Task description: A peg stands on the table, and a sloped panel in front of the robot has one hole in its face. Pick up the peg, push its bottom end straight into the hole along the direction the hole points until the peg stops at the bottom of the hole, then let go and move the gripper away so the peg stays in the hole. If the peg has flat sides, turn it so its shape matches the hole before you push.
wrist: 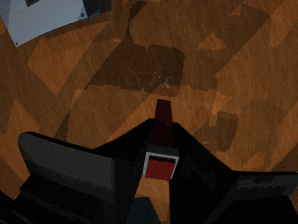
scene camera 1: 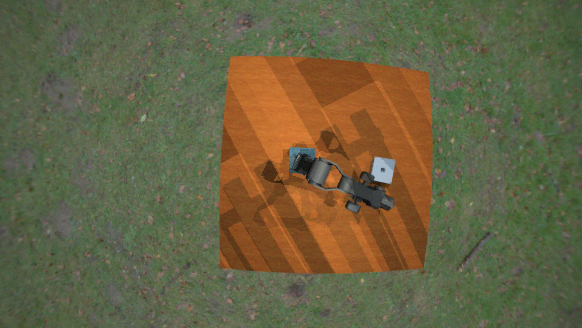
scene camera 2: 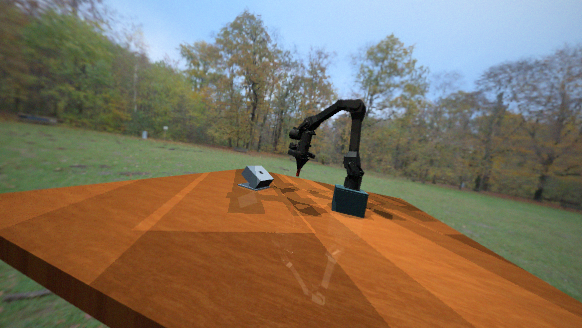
my gripper: holds a red square-sided peg
